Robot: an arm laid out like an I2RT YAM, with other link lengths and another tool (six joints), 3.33 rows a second.
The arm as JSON. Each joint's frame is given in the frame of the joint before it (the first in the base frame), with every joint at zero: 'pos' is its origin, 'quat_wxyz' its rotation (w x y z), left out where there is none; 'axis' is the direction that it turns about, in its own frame. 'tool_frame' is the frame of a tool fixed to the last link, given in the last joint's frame.
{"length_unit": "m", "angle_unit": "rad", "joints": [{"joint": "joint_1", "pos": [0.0, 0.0, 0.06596], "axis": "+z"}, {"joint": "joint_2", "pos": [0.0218, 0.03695, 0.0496], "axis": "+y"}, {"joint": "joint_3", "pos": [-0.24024, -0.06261, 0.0], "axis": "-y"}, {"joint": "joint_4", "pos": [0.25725, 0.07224, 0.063], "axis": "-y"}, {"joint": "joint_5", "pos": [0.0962, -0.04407, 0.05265], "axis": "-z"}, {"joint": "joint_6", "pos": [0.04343, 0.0, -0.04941], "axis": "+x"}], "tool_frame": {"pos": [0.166, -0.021, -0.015], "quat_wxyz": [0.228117, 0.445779, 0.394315, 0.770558]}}
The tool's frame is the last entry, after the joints.
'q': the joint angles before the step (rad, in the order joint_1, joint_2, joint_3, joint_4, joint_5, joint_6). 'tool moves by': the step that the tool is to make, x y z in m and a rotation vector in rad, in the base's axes. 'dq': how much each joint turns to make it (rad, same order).
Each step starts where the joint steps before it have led.
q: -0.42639 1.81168 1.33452 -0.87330 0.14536 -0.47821
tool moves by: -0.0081 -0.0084 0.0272 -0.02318 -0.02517 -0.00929
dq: -0.02413 -0.07302 0.00670 -0.04456 0.00651 -0.01703
